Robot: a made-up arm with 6 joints. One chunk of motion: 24 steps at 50 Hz.
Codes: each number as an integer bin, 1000 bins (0 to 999) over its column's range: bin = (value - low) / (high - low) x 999, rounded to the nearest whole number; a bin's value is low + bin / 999 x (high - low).
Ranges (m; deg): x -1.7..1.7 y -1.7..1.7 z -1.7..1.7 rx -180..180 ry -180..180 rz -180..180
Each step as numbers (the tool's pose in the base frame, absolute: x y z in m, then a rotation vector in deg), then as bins.
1 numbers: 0.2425 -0.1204 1.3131 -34.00 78.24 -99.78
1 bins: 571 464 885 405 717 223
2 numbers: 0.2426 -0.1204 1.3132 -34.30 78.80 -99.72
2 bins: 571 464 885 404 718 223
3 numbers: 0.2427 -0.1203 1.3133 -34.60 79.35 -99.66
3 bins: 571 464 885 403 720 223
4 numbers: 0.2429 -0.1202 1.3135 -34.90 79.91 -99.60
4 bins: 571 464 885 403 721 223
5 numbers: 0.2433 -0.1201 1.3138 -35.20 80.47 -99.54
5 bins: 571 464 886 402 723 223
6 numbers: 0.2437 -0.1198 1.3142 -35.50 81.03 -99.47
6 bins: 571 464 886 401 724 223
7 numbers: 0.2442 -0.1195 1.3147 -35.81 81.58 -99.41
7 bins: 571 464 886 400 726 224
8 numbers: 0.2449 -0.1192 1.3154 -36.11 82.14 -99.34
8 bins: 571 464 886 399 727 224
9 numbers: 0.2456 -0.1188 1.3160 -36.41 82.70 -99.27
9 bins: 572 465 886 398 729 224
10 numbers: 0.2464 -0.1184 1.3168 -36.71 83.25 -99.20
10 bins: 572 465 886 398 731 224
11 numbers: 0.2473 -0.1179 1.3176 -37.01 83.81 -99.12
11 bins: 572 465 887 397 732 224
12 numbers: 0.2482 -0.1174 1.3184 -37.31 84.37 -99.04
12 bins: 572 465 887 396 734 225
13 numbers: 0.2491 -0.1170 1.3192 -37.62 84.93 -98.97
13 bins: 573 465 887 395 735 225
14 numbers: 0.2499 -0.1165 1.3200 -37.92 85.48 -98.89
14 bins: 573 465 887 394 737 225
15 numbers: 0.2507 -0.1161 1.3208 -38.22 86.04 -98.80
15 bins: 573 465 888 393 738 225
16 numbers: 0.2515 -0.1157 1.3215 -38.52 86.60 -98.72
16 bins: 573 466 888 393 740 226
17 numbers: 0.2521 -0.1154 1.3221 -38.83 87.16 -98.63
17 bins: 574 466 888 392 741 226
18 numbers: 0.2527 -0.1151 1.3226 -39.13 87.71 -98.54
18 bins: 574 466 888 391 743 226
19 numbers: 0.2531 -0.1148 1.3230 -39.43 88.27 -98.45
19 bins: 574 466 888 390 744 226
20 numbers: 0.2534 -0.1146 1.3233 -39.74 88.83 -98.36
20 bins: 574 466 888 389 746 227
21 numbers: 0.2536 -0.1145 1.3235 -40.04 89.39 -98.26
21 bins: 574 466 888 388 748 227
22 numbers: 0.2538 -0.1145 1.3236 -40.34 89.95 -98.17
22 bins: 574 466 888 388 749 227
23 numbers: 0.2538 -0.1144 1.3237 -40.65 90.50 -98.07
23 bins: 574 466 888 387 751 227
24 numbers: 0.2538 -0.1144 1.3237 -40.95 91.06 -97.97
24 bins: 574 466 888 386 752 228
